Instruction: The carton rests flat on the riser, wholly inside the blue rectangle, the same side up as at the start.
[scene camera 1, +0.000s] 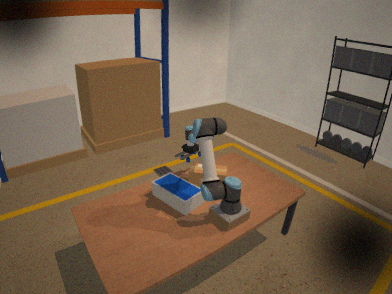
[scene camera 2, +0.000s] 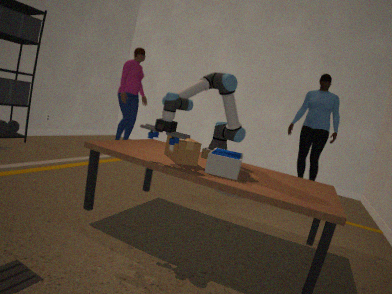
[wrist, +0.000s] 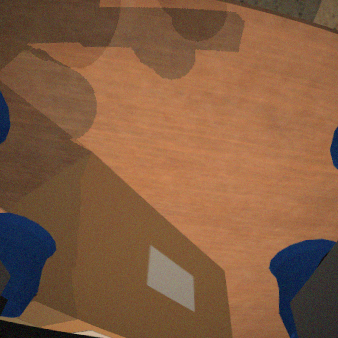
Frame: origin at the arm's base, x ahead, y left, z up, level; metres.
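Where they show: end effector, tool point: (scene camera 1: 191, 157) (scene camera 2: 163, 140) (wrist: 163, 200); arm's base, origin of the base link: (scene camera 1: 230, 207).
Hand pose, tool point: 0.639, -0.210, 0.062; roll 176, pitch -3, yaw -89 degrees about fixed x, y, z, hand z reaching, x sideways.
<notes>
Things, the pixels of their top centre, and the offset from my tool point, as dx, dy, dz. Level surfaces: height alone.
- carton, middle of its top: (scene camera 2: 183, 138) (scene camera 1: 208, 168) -0.250, +0.042, +0.012
- riser, middle of its top: (scene camera 2: 227, 153) (scene camera 1: 177, 186) -0.239, +0.359, -0.018
- blue rectangle, middle of its top: (scene camera 2: 227, 153) (scene camera 1: 177, 186) -0.239, +0.359, -0.018
- wooden table, its level: dz -0.138
The carton (scene camera 1: 220, 170) (scene camera 2: 186, 153) (wrist: 125, 240) is a brown box with pale labels. It stands on the table, beside the riser and apart from it; the arm partly covers it in scene view 1. The riser (scene camera 1: 170, 198) (scene camera 2: 223, 166) is a white block, and the blue rectangle (scene camera 1: 178, 185) (scene camera 2: 228, 154) on its top shows no carton on it. My gripper (scene camera 1: 190, 154) (scene camera 2: 163, 138) (wrist: 167, 200), with four blue suction cups, is open and holds nothing. It hangs near the carton's upper part, off to one side. Whether any cup touches the carton is unclear.
The wooden table (scene camera 1: 120, 240) (scene camera 2: 285, 187) (wrist: 225, 150) bears the arm's base (scene camera 1: 230, 218) near the riser. A shelf rack (scene camera 1: 357, 100) (scene camera 2: 36, 75) and large brown box (scene camera 1: 120, 102) stand beyond the table. Two people, in magenta (scene camera 2: 131, 82) and light blue (scene camera 2: 320, 110), stand behind it in scene view 2.
</notes>
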